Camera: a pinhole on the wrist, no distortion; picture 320 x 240 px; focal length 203.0 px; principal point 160.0 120.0 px. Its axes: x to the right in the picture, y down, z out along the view. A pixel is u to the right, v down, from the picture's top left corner.
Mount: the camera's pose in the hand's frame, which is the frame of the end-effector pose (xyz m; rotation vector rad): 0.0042 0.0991 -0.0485 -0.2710 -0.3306 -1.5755
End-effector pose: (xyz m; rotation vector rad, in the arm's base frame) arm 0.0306 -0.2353 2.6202 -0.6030 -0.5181 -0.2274
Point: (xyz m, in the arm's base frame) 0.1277 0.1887 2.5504
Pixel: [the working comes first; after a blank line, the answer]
In the camera's frame: -0.2085 0.0215 0.3115

24 134
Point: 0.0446 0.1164 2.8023
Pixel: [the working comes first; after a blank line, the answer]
In the camera's frame: 0.0447 0.0981 0.3864

183 172
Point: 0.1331 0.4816 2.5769
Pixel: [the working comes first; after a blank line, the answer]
In the camera's frame: -0.3463 0.0278 0.5714

37 130
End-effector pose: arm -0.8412 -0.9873 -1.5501 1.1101 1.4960 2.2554
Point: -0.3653 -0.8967 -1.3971
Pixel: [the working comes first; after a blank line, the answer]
In the camera's frame: 0.0937 -0.1940 0.4775

200 38
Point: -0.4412 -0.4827 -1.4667
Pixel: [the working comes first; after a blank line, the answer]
In the camera's frame: 0.4162 0.0672 0.5767

306 144
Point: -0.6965 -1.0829 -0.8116
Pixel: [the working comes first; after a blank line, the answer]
In the camera's frame: -0.4891 0.1875 0.4336

outside the picture
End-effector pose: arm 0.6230 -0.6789 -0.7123 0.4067 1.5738 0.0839
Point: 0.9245 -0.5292 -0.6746
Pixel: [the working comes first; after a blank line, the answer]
In the camera's frame: 0.0109 0.0196 0.3314

167 132
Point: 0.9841 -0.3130 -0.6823
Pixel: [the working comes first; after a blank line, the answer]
In the camera's frame: -0.1813 0.0906 0.4228

73 163
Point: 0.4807 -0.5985 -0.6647
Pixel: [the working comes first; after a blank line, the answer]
In the camera's frame: -0.0038 -0.0300 -0.1149

behind the camera
